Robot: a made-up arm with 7 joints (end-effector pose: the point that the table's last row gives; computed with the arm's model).
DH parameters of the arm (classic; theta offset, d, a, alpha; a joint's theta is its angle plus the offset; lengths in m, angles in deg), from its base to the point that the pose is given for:
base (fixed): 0 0.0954 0 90
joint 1: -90 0.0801 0.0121 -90
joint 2: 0 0.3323 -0.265 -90
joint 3: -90 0.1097 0.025 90
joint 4: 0 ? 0.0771 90
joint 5: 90 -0.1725 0.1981 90
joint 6: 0 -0.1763 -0.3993 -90
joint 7: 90 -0.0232 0.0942 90
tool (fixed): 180 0.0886 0 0
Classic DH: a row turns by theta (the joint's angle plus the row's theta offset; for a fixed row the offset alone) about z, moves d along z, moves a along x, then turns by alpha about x.
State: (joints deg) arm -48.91 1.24 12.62 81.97 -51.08 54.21 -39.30
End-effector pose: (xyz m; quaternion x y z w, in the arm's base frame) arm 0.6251 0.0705 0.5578 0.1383 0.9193 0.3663 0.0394
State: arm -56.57 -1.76 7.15 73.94 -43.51 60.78 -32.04
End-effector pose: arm 0.6349 0.1546 0.5060 0.2541 0.9248 0.2630 0.1047
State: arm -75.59 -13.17 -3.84 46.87 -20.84 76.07 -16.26
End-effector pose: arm 0.5774 0.4292 0.3196 0.4381 0.8450 -0.0409 0.3039
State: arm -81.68 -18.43 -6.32 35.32 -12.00 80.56 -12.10
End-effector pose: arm 0.5103 0.5349 0.2405 0.4598 0.7899 -0.1263 0.3855
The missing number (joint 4, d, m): 0.2603
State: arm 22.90 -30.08 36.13 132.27 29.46 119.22 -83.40
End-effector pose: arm 0.1541 0.0441 1.0536 -0.2369 -0.6156 -0.6176 0.4283
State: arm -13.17 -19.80 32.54 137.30 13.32 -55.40 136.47
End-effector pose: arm 0.5988 0.2335 0.0718 0.8241 -0.5422 0.1526 0.0603
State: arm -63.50 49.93 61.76 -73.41 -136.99 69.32 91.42
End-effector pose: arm 0.3495 0.0650 -0.8870 0.5700 -0.7712 0.2003 0.2007
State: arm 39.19 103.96 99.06 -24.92 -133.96 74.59 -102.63
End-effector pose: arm 0.0639 -0.0003 0.7745 0.1634 -0.7265 0.4037 0.5316
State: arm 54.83 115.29 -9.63 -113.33 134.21 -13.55 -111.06
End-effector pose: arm 0.5009 -0.5490 0.1365 0.5930 0.4312 -0.4104 0.5421
